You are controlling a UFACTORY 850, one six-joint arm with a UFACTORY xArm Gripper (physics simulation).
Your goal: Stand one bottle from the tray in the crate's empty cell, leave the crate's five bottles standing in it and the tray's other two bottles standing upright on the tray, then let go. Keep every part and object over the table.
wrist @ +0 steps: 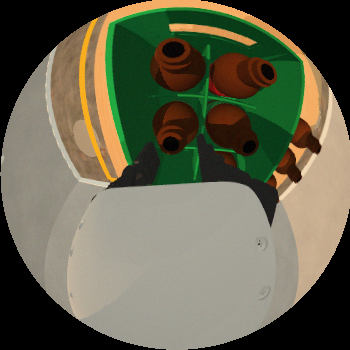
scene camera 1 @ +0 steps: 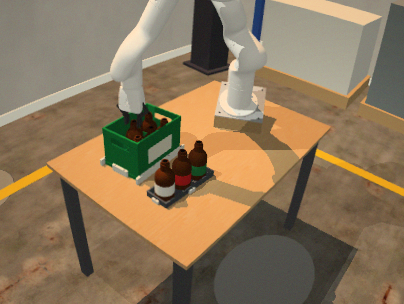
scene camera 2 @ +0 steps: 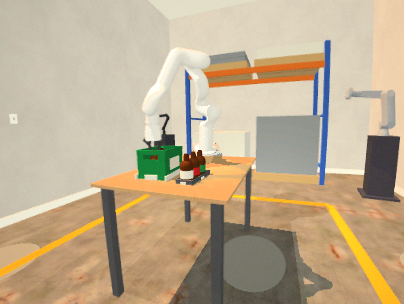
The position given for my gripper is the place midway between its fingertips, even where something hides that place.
In view: my gripper [scene camera 1: 133, 125] and a red-label bottle [wrist: 232, 74].
My gripper is seen too in the wrist view [wrist: 176, 148].
